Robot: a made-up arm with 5 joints.
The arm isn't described. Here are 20 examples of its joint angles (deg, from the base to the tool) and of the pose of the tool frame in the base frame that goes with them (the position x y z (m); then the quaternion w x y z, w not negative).
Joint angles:
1: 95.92 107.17 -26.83 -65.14 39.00
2: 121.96 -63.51 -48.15 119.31 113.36
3: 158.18 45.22 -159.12 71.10 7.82
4: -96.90 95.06 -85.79 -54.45 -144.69
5: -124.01 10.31 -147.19 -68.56 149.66
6: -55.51 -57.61 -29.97 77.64 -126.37
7: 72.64 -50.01 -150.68 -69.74 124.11
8: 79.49 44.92 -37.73 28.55 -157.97
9: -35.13 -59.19 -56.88 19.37 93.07
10: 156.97 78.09 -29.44 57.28 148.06
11: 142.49 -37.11 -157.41 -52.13 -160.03
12: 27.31 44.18 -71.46 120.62 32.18
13: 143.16 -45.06 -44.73 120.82 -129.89
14: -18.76 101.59 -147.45 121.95 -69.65
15: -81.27 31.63 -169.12 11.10 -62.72
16: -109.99 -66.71 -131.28 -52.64 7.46
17: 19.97 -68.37 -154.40 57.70 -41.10
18: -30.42 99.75 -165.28 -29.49 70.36
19: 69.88 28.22 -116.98 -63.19 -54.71
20: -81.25 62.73 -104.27 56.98 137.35
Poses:
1: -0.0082 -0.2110 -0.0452 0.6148 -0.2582 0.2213 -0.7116
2: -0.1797 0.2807 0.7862 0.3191 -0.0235 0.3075 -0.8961
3: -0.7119 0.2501 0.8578 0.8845 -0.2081 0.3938 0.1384
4: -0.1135 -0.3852 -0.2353 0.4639 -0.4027 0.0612 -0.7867
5: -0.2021 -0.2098 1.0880 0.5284 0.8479 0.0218 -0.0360
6: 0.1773 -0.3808 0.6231 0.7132 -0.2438 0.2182 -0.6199
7: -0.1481 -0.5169 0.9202 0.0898 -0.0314 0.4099 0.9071
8: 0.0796 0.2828 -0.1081 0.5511 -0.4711 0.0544 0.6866
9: 0.1827 -0.1818 1.0055 0.2200 -0.8927 -0.2792 0.2771
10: 0.1020 -0.0276 -0.1546 0.4465 0.5228 -0.2798 -0.6701
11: 0.3538 -0.2478 1.0363 0.1847 0.8030 -0.1334 -0.5508
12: 0.4372 0.2273 0.0236 0.0974 0.6493 -0.0838 0.7496
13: -0.3293 0.2632 0.6450 0.3262 -0.4849 -0.2286 0.7786
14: 0.6083 -0.2484 -0.0675 0.3160 -0.4239 0.7527 -0.3923
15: 0.0327 -0.4658 1.1040 0.1371 0.0645 -0.6623 -0.7338
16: 0.1776 0.5138 0.9278 0.5536 0.1232 -0.8102 0.1482
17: -0.6877 -0.2619 0.8752 0.4458 0.8044 -0.3584 -0.1607
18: 0.6779 -0.4357 0.2778 0.1030 -0.8713 -0.2222 0.4253
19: 0.2176 0.6158 0.7556 0.5772 0.8127 -0.0785 -0.0105
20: 0.0599 -0.7960 0.0570 0.9624 -0.2280 0.1406 -0.0447
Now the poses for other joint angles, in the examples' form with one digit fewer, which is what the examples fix.
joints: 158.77 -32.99 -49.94 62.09 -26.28
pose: -0.510 0.170 0.654 0.899 -0.258 0.106 0.338
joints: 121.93 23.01 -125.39 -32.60 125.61
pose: -0.315 0.509 0.930 0.101 0.273 -0.955 0.057
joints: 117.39 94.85 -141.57 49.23 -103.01
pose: -0.352 0.683 -0.023 0.749 -0.365 -0.134 0.536
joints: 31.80 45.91 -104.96 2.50 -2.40
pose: 0.671 0.421 0.381 0.607 0.336 0.306 -0.652
